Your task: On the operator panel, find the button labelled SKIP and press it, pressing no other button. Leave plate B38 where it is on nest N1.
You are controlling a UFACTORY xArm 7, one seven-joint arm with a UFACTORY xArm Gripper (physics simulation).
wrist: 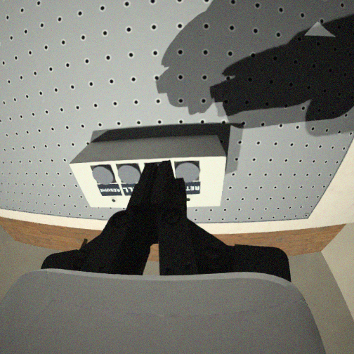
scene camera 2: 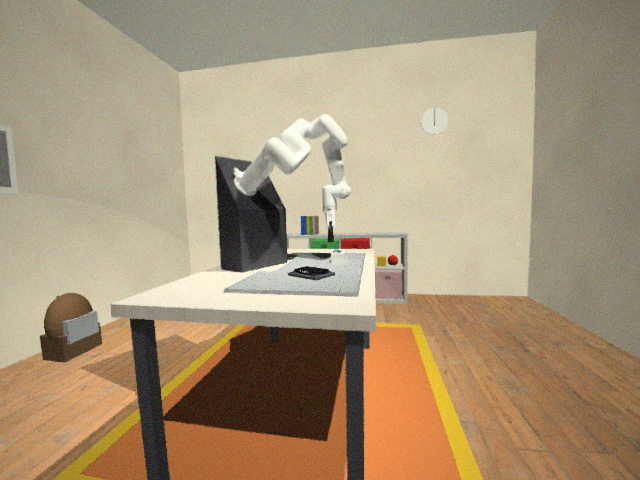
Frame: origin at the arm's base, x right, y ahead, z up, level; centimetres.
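Seen in the pictures: gripper, between the fingertips: point(scene camera 2: 331, 242); arm's base, origin of its link: point(scene camera 2: 245, 186).
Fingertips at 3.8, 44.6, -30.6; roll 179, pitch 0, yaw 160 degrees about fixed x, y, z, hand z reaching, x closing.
Observation:
Offsets run from my fingertips to a thing's top centre, as dx, dy, dz. Level surfaces: height alone.
The operator panel @(+4.6, +2.7, -4.4) point(scene camera 2: 338, 256) point(wrist: 210, 192) is a pale box with a row of buttons. In the wrist view, the RESUME button point(wrist: 103, 174) is at the left, then a button point(wrist: 128, 173) whose partly covered label ends in "LL". The button at the right point(wrist: 187, 171) has a label starting "RET". The fingers hide the place between these last two; no SKIP label is readable. My gripper point(scene camera 2: 330, 240) point(wrist: 163, 178) is shut and empty, pointing down above the panel, with a gap below its tips in the scene view. A dark plate @(+33.1, -22.5, -7.3) point(scene camera 2: 311, 270) sits on its nest nearer the scene camera; its label is unreadable.
A grey perforated board @(dz -9.9) point(scene camera 2: 258, 285) point(wrist: 50, 100) lies on the pale table @(dz -11.2) point(scene camera 2: 170, 299) under the panel. A tall black housing point(scene camera 2: 237, 222) stands behind at the arm's base. A shelf unit point(scene camera 2: 405, 279) stands beyond the table.

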